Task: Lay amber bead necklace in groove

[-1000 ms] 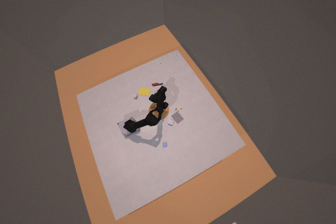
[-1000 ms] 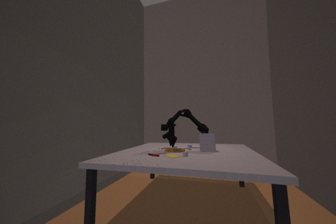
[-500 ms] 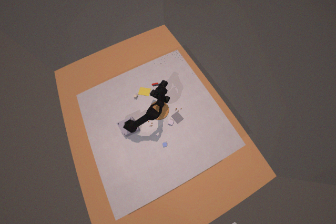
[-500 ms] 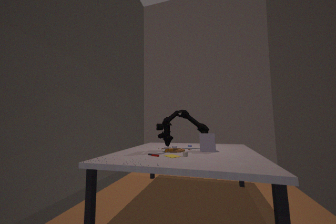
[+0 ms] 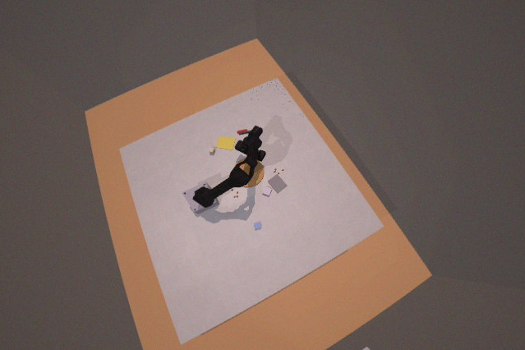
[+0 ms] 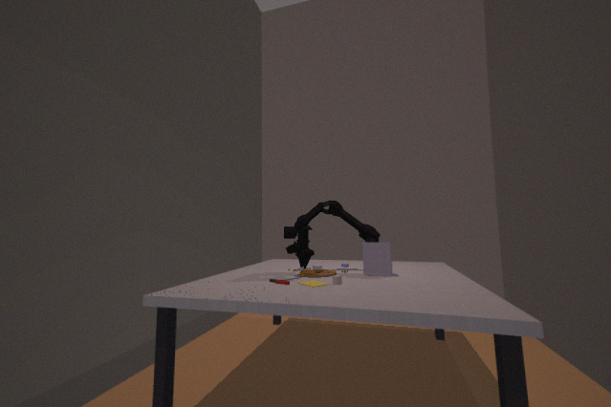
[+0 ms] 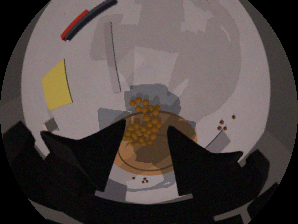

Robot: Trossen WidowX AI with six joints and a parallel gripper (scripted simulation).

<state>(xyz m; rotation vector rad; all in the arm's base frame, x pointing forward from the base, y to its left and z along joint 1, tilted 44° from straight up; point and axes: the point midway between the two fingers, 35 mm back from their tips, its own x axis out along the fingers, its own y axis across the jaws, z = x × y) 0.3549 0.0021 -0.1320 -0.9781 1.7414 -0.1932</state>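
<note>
The round bead board lies 7 cm to the right of my gripper tip, 7 cm behind it and 3 cm below it. Round my gripper tip: thin grey bar 10 cm to the left, 4 cm below, 4 cm ahead; yellow pad 20 cm to the left, 9 cm behind, 4 cm below; red-handled tool 21 cm to the left, 6 cm ahead, 4 cm below.
</note>
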